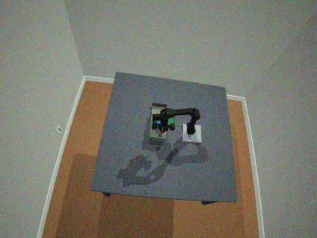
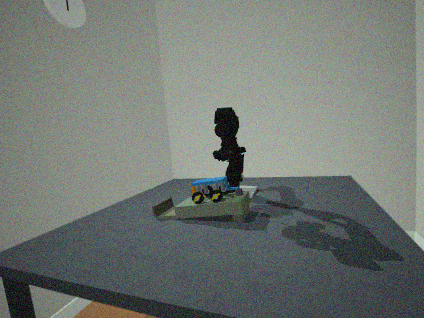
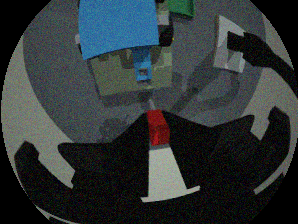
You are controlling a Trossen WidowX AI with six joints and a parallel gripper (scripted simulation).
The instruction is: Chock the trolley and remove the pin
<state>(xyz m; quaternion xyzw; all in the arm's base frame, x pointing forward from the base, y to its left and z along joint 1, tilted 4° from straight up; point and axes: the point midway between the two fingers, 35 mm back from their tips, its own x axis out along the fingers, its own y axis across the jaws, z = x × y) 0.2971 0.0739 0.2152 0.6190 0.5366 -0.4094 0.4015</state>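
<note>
My gripper tip is now 120 mm past the green tray, 200 mm to the left of it and 180 mm above it. From my gripper tip the other things lie so: olive ramp (10 mm ahead, 130 mm to the right, 130 mm below); then blue trolley (10 mm ahead, 130 mm to the right, 70 mm below); then red-headed stop pin (right at my gripper tip).
</note>
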